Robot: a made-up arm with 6 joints.
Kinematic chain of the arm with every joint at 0, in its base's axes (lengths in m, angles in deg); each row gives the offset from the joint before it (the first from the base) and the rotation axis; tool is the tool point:
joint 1: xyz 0 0 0.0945 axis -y
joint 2: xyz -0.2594 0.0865 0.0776 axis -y
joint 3: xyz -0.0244 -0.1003 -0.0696 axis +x
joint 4: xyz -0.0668 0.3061 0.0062 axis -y
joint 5: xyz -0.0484 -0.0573 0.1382 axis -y
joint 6: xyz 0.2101 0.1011 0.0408 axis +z
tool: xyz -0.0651 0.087 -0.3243
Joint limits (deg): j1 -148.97..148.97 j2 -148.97..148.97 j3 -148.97..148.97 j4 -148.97..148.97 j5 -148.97..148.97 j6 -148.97..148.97
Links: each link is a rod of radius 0.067 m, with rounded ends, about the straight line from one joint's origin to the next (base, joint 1, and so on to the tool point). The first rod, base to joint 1, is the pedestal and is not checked.
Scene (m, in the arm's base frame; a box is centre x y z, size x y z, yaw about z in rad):
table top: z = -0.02
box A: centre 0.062 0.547 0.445 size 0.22 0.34 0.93 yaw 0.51
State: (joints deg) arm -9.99 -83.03 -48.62 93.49 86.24 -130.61
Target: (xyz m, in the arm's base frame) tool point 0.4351 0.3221 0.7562
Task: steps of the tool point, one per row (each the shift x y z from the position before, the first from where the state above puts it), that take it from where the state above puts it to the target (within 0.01 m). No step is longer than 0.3 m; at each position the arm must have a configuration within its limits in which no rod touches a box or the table.
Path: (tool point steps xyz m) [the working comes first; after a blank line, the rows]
Joints at the target: -57.97 -104.16 -45.32 97.05 98.47 -128.23
Straight joint move there: touches box A.

1: -0.0118 -0.1415 0.1410
2: 0.0319 -0.1763 0.0974
3: 0.0662 -0.1912 0.0365
4: 0.0819 -0.1822 -0.0323
5: 0.1718 0.1613 0.0732
6: 0.1917 0.1690 -0.0197
7: 0.1725 0.1596 -0.1147
8: 0.1158 0.1347 -0.1928

